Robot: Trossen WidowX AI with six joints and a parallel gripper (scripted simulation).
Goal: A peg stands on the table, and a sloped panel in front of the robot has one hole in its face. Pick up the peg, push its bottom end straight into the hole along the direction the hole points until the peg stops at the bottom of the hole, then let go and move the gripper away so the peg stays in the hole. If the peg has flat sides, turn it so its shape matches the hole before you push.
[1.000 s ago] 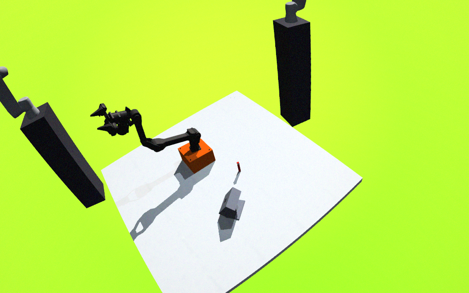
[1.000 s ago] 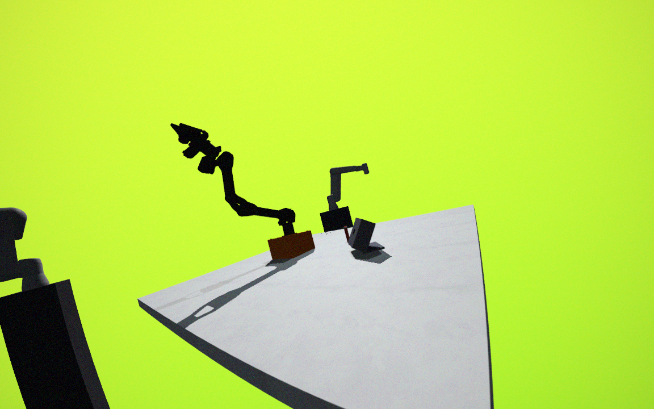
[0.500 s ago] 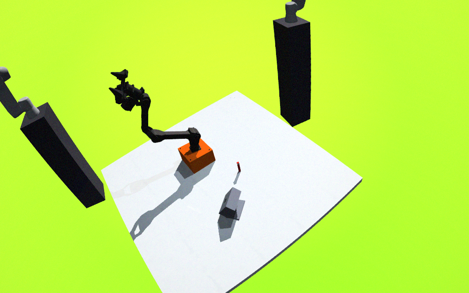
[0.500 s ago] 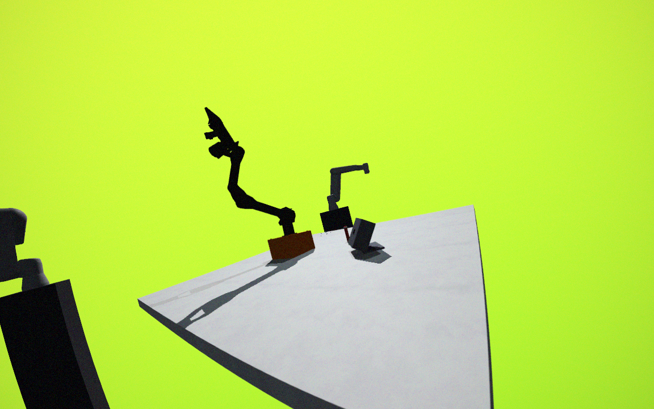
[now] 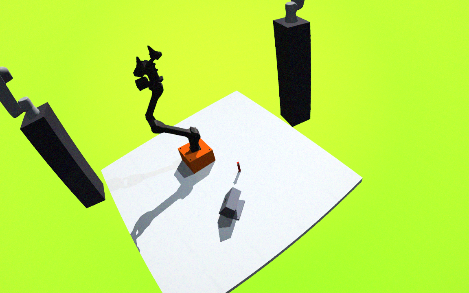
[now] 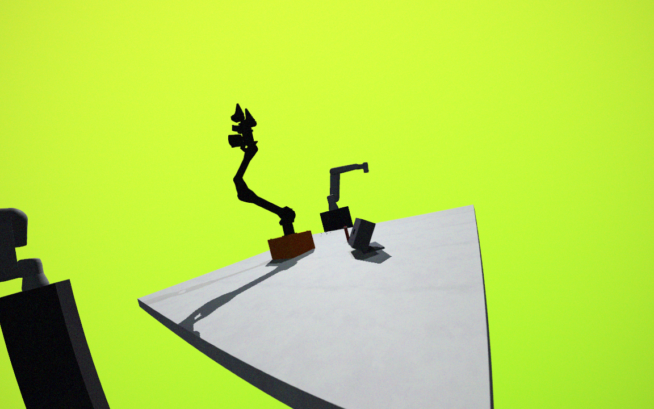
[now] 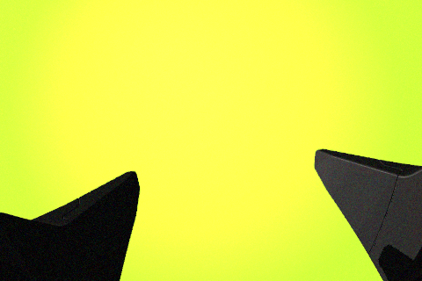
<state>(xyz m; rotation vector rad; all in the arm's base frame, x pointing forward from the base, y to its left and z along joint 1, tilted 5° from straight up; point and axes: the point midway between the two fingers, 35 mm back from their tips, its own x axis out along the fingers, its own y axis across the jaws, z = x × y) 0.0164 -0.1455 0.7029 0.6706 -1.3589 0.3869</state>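
My gripper tip is 79 cm above the peg, 29 cm to the right of it and 25 cm short of it. The rest, counted from my gripper tip: panel (79 cm below, 47 cm ahead, 13 cm to the left).
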